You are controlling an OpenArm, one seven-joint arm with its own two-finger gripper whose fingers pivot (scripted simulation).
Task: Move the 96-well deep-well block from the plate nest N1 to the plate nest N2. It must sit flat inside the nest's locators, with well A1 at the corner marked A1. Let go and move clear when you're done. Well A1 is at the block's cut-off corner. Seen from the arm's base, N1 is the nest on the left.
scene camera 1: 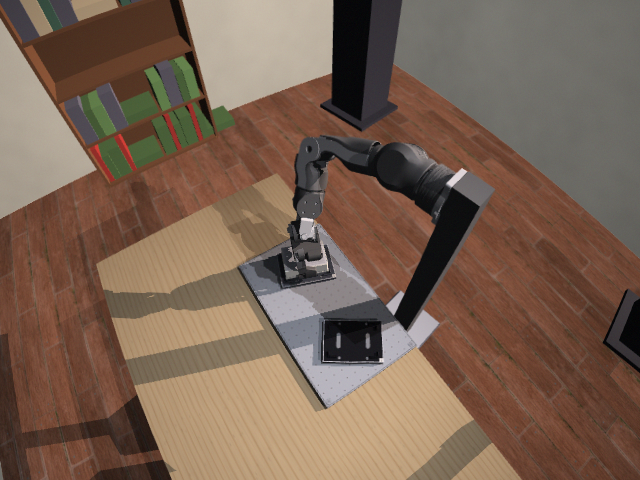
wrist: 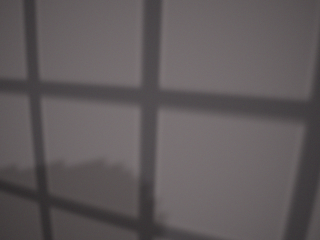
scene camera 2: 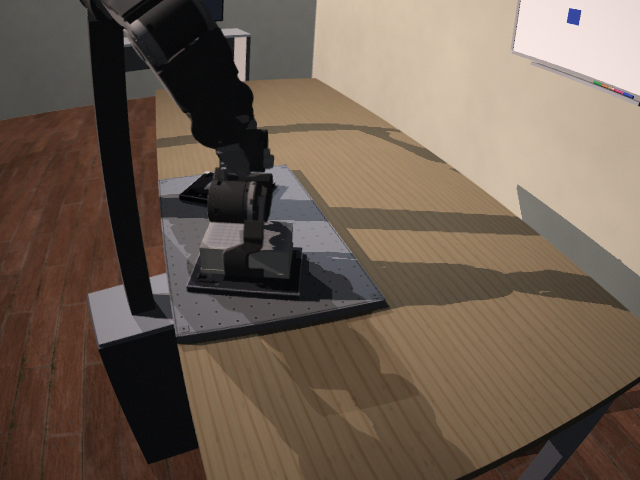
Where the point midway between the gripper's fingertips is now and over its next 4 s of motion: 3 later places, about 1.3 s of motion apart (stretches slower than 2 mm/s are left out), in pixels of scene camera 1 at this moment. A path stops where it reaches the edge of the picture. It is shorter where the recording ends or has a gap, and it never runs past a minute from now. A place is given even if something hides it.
My gripper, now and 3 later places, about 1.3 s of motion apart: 304,262; 305,263; 305,264; 301,249
